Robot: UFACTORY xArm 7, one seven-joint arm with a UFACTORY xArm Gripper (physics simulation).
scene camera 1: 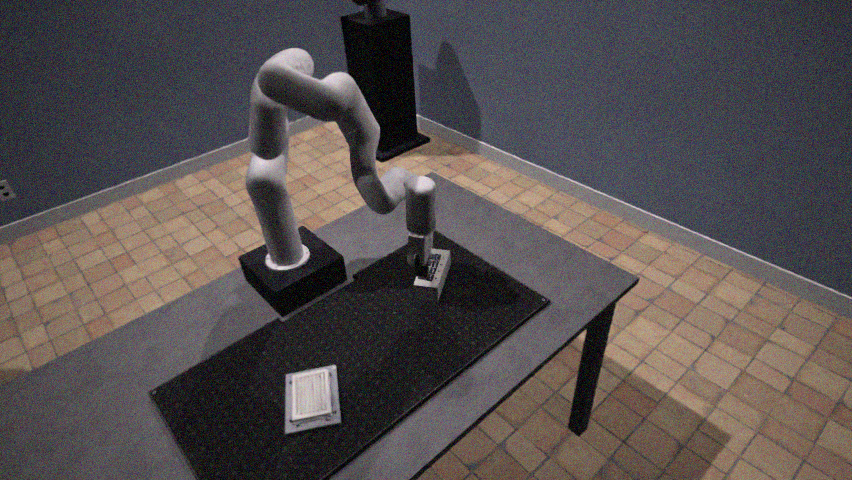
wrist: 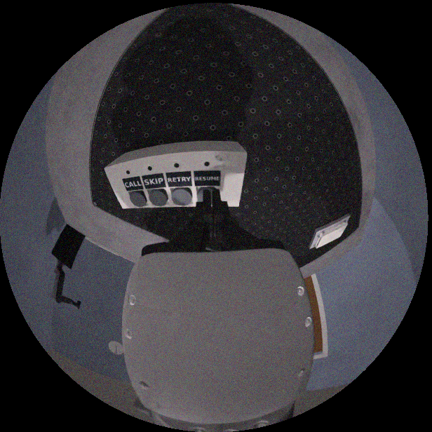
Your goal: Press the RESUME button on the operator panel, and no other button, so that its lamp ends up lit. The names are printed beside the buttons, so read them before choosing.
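Where they show: gripper, fingertip midpoint: [scene camera 1: 422,274]; arm's base at its link origin: [scene camera 1: 288,258].
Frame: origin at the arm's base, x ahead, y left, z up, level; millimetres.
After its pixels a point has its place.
Observation:
The light grey operator panel [scene camera 1: 444,269] {y 316, x 322, z -30 mm} [wrist: 232,175] stands on the black mat. In the wrist view its labels read, left to right, CALL, SKIP, RETRY and RESUME [wrist: 207,178]. A round button sits below each: CALL [wrist: 138,198], SKIP [wrist: 158,197], RETRY [wrist: 182,196] and RESUME [wrist: 201,193], the last mostly hidden behind the fingertips. The lamp above RESUME [wrist: 206,163] is dark, as are the other lamps. My gripper [scene camera 1: 420,274] {y 246, x 308, z -16 mm} [wrist: 210,200] is shut and empty, its tips over the RESUME button; whether they touch it is hidden.
The black mat [scene camera 1: 381,333] {y 63, x 355, z -78 mm} [wrist: 280,125] lies on the grey table [scene camera 1: 506,232] {y 634, x 269, z -91 mm}. A framed pale plate [scene camera 1: 311,395] {y -178, x 417, z -55 mm} [wrist: 331,233] lies on the mat, well away from the panel. The arm's black base block [scene camera 1: 298,289] {y -32, x 106, z -29 mm} stands beside the mat.

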